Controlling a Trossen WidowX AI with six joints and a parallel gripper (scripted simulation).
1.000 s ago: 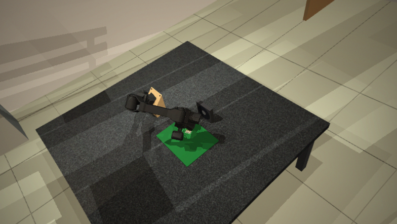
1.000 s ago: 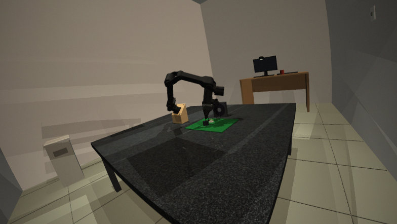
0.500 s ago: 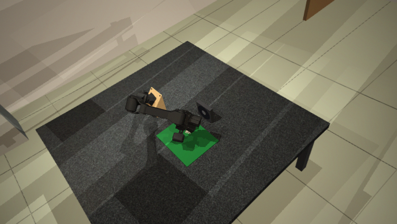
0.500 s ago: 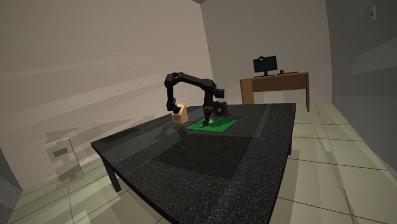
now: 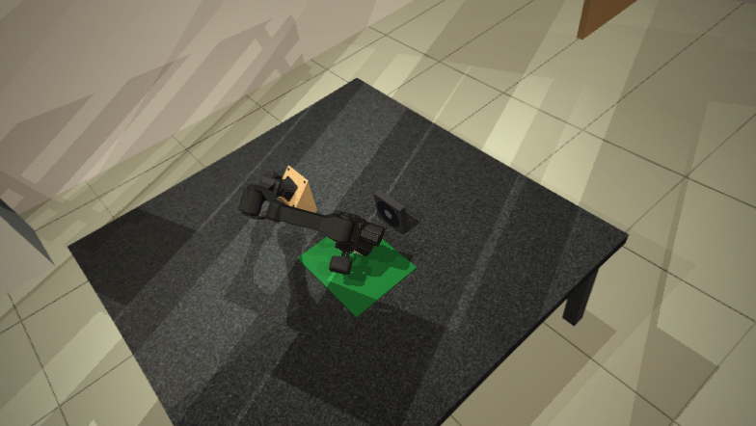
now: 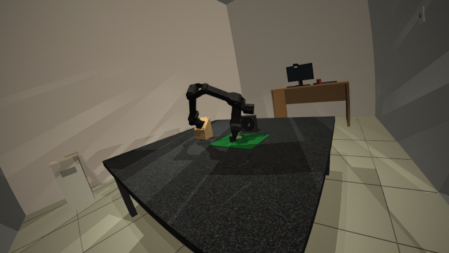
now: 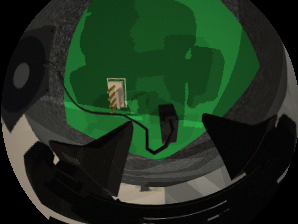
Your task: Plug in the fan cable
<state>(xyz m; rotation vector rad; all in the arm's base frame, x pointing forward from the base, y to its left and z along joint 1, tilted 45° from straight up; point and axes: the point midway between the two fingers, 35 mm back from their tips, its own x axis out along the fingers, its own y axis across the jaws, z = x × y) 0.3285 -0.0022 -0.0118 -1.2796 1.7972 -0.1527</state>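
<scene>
Right now my gripper tip is 1 cm past the dark fan plug and 1 cm to the left of it. Also, from my gripper tip: black fan: 4 cm behind, 21 cm to the left, 3 cm above; then green board: 1 cm ahead, 3 cm to the left, 4 cm below.
</scene>
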